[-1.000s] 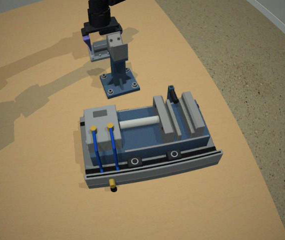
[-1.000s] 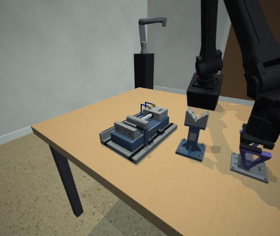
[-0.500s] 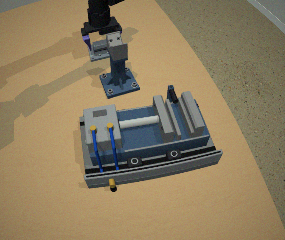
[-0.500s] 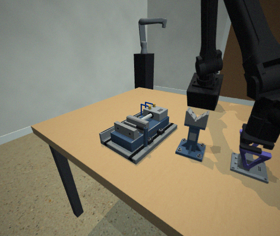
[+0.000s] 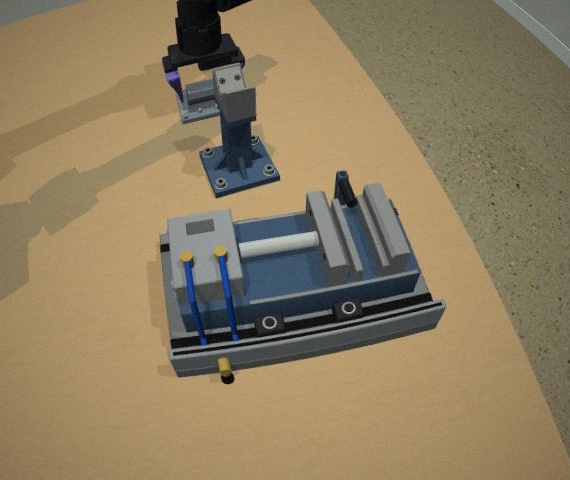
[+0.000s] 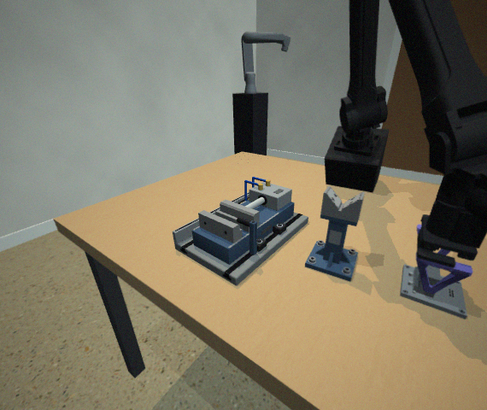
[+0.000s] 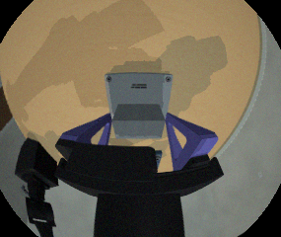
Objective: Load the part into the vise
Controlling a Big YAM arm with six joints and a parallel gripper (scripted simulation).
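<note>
Right now my hand is 1 cm to the left of the grey part. From my hand the other things lie so: infeed plate 1 cm to the left, 3 cm below; then v-block stand 3 cm ahead, 16 cm to the right, 3 cm above; then black work stop 13 cm ahead, 32 cm to the right, 6 cm above.
</note>
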